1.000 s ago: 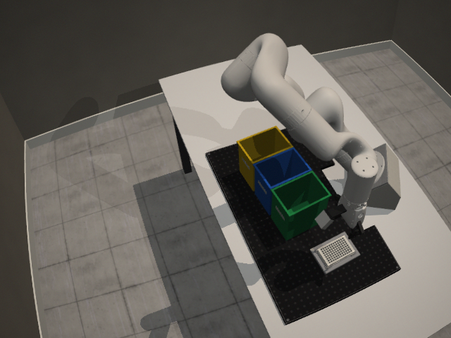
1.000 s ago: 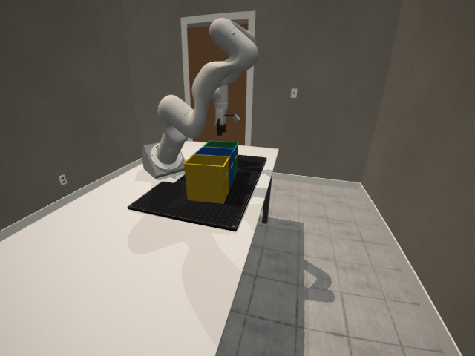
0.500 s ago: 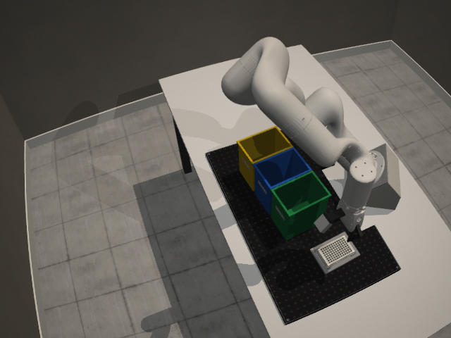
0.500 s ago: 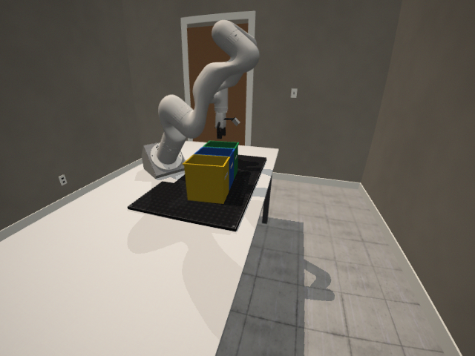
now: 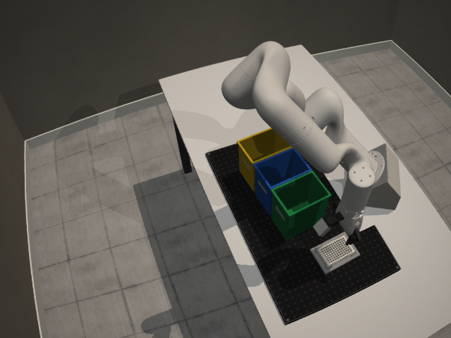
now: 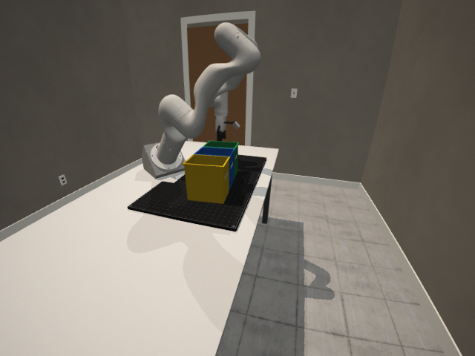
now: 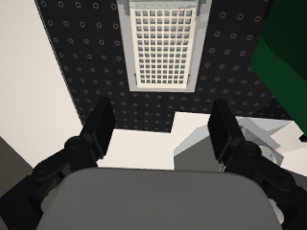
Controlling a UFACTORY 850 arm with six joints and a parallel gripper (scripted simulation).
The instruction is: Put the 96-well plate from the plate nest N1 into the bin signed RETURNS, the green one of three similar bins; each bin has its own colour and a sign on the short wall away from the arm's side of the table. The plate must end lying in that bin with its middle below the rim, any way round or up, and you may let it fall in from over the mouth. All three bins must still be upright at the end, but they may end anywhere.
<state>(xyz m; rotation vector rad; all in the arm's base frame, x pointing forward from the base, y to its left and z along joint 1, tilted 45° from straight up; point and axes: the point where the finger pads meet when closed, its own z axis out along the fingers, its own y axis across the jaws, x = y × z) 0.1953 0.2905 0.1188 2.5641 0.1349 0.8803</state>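
Now: hand 140 mm above the white 96-well plate. Round my hand: blue bin 340 mm to the right, 70 mm below, 40 mm ahead; then green bin 210 mm to the right, 70 mm below, 40 mm ahead; then grey plate nest 150 mm below.
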